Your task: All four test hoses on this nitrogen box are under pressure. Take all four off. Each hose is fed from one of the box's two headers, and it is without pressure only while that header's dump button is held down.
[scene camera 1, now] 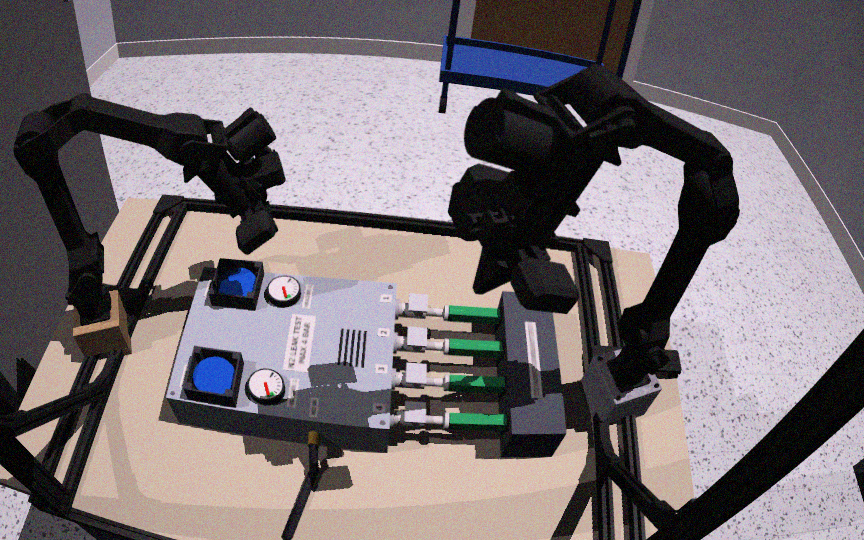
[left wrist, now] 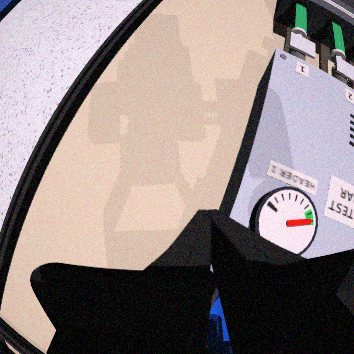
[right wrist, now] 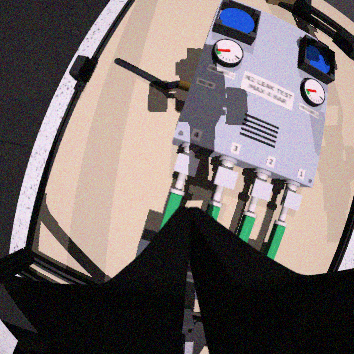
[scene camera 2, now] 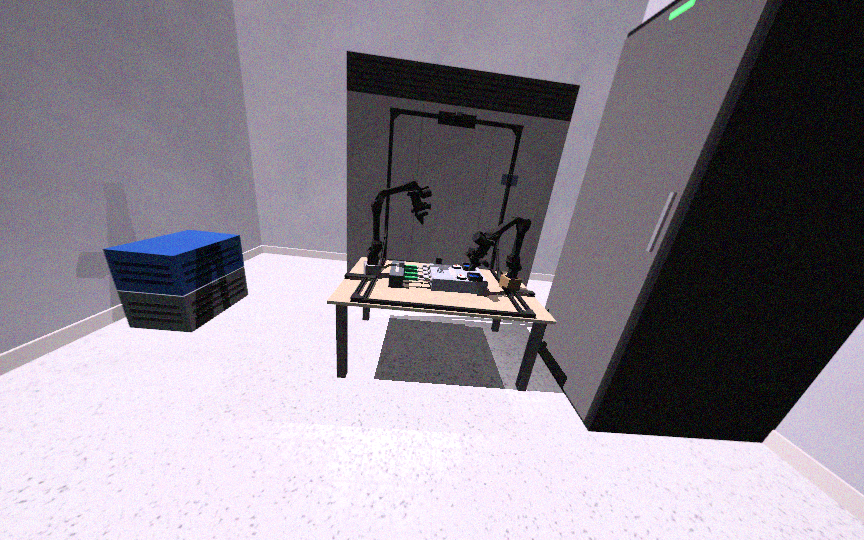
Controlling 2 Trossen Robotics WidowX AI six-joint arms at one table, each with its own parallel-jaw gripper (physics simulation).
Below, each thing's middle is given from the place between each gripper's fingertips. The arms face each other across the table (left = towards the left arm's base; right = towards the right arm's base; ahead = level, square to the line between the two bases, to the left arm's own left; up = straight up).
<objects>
My left hand is 43 cm to the left of the dark block (scene camera 1: 532, 399), 15 cm past it and 12 cm above it.
Right now the dark block is 310 mm below my right hand, 130 mm to the right of it and 120 mm ahead of it.
</objects>
